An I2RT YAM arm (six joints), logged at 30 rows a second.
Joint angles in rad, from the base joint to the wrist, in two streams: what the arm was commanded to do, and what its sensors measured. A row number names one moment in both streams.
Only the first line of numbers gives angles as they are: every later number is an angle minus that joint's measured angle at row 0.
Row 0, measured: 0.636, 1.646, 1.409, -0.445, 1.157, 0.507
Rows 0 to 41, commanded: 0.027, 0.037, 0.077, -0.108, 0.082, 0.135; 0.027, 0.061, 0.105, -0.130, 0.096, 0.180; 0.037, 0.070, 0.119, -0.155, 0.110, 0.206; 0.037, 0.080, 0.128, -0.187, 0.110, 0.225; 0.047, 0.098, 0.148, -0.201, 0.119, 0.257; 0.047, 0.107, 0.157, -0.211, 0.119, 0.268; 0.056, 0.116, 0.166, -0.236, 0.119, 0.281; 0.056, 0.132, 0.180, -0.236, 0.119, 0.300; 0.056, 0.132, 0.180, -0.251, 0.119, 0.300; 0.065, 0.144, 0.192, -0.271, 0.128, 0.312; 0.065, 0.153, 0.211, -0.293, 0.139, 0.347; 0.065, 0.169, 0.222, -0.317, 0.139, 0.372; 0.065, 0.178, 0.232, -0.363, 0.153, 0.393; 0.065, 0.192, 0.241, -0.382, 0.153, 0.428; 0.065, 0.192, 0.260, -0.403, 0.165, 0.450; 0.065, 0.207, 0.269, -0.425, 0.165, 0.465; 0.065, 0.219, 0.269, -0.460, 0.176, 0.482; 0.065, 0.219, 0.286, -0.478, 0.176, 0.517; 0.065, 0.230, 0.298, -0.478, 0.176, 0.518; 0.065, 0.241, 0.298, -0.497, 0.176, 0.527; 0.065, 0.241, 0.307, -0.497, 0.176, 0.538; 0.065, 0.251, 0.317, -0.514, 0.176, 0.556; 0.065, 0.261, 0.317, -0.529, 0.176, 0.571; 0.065, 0.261, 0.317, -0.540, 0.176, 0.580; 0.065, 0.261, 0.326, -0.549, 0.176, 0.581; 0.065, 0.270, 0.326, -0.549, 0.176, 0.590; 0.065, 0.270, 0.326, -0.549, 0.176, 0.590; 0.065, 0.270, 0.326, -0.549, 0.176, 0.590; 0.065, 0.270, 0.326, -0.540, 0.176, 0.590; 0.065, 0.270, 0.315, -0.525, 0.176, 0.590; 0.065, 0.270, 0.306, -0.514, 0.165, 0.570; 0.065, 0.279, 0.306, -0.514, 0.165, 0.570; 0.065, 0.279, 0.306, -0.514, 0.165, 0.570; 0.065, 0.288, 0.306, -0.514, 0.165, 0.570; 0.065, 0.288, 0.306, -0.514, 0.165, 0.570; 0.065, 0.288, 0.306, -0.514, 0.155, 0.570; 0.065, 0.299, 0.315, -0.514, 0.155, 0.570; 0.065, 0.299, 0.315, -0.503, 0.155, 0.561; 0.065, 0.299, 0.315, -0.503, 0.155, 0.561; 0.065, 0.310, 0.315, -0.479, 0.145, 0.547; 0.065, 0.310, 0.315, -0.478, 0.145, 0.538; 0.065, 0.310, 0.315, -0.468, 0.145, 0.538
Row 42, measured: 0.057, 0.298, 0.280, -0.498, 0.110, 0.522
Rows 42 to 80, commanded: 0.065, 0.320, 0.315, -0.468, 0.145, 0.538; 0.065, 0.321, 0.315, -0.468, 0.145, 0.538; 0.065, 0.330, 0.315, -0.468, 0.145, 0.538; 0.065, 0.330, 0.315, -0.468, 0.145, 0.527; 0.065, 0.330, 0.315, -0.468, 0.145, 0.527; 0.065, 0.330, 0.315, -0.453, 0.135, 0.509; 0.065, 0.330, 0.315, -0.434, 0.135, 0.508; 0.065, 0.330, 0.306, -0.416, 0.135, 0.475; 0.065, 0.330, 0.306, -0.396, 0.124, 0.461; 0.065, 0.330, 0.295, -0.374, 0.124, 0.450; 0.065, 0.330, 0.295, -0.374, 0.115, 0.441; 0.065, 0.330, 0.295, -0.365, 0.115, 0.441; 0.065, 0.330, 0.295, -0.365, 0.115, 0.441; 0.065, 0.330, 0.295, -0.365, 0.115, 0.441; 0.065, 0.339, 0.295, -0.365, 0.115, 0.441; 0.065, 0.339, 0.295, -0.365, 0.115, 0.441; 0.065, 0.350, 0.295, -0.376, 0.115, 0.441; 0.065, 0.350, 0.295, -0.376, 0.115, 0.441; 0.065, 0.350, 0.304, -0.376, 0.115, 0.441; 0.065, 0.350, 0.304, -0.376, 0.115, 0.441; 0.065, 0.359, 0.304, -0.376, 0.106, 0.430; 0.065, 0.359, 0.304, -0.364, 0.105, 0.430; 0.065, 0.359, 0.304, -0.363, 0.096, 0.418; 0.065, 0.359, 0.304, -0.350, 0.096, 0.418; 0.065, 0.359, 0.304, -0.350, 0.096, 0.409; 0.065, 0.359, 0.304, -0.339, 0.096, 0.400; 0.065, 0.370, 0.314, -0.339, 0.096, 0.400; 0.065, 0.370, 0.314, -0.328, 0.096, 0.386; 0.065, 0.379, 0.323, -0.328, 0.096, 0.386; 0.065, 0.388, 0.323, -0.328, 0.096, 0.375; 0.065, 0.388, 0.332, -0.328, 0.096, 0.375; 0.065, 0.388, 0.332, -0.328, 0.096, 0.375; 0.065, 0.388, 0.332, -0.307, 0.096, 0.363; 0.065, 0.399, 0.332, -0.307, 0.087, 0.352; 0.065, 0.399, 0.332, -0.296, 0.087, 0.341; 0.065, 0.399, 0.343, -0.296, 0.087, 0.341; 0.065, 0.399, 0.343, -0.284, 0.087, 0.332; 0.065, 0.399, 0.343, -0.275, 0.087, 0.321; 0.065, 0.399, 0.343, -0.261, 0.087, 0.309
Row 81, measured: 0.060, 0.393, 0.295, -0.333, 0.058, 0.335
